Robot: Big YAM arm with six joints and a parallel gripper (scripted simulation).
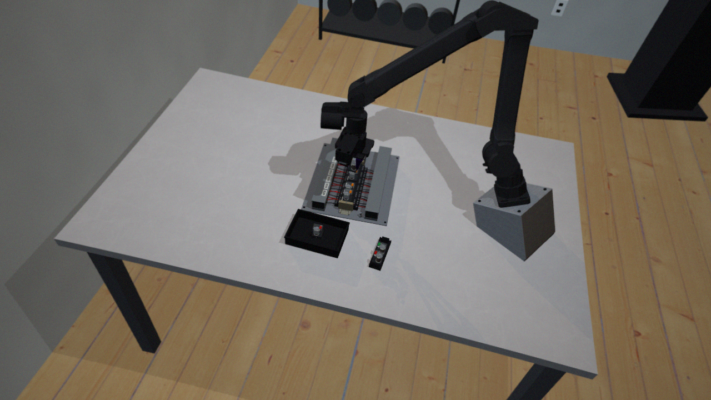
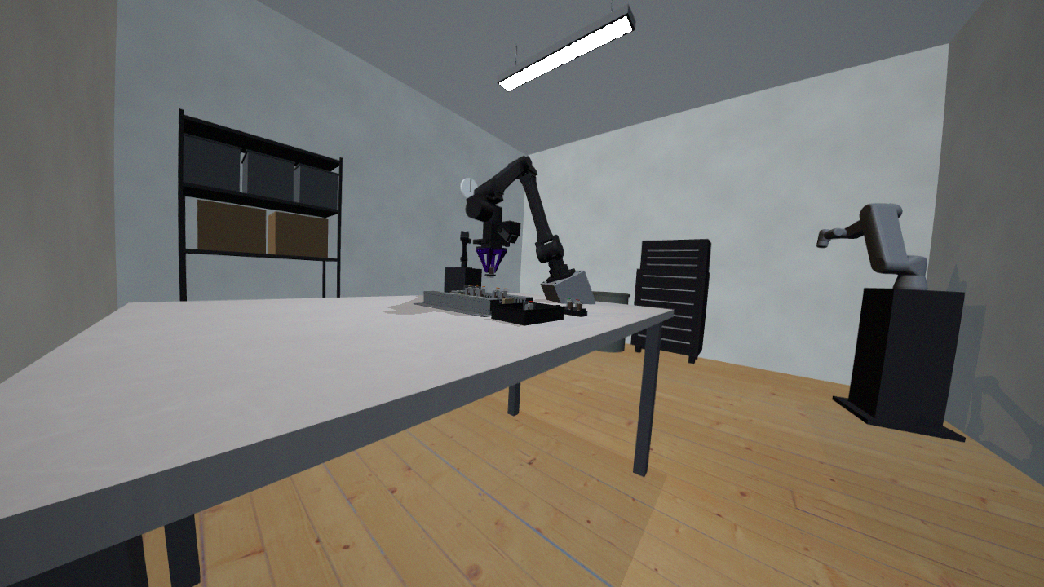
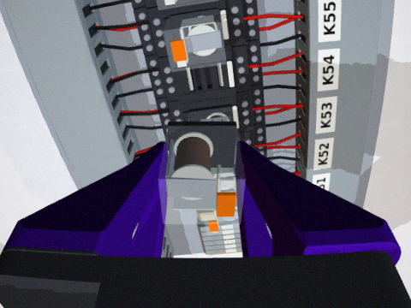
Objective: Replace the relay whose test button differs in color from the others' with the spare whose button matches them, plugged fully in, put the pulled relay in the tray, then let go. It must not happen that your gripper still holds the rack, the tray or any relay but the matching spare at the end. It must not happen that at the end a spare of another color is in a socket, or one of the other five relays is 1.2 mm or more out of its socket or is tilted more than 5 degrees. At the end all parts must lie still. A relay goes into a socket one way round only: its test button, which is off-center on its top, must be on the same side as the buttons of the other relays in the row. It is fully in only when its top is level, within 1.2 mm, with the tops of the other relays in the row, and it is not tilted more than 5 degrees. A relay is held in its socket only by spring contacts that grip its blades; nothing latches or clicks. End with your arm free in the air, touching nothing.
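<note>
Now: the grey panel 120 mm below my hand, 50 mm to the right of it and 10 mm behind it.
</note>
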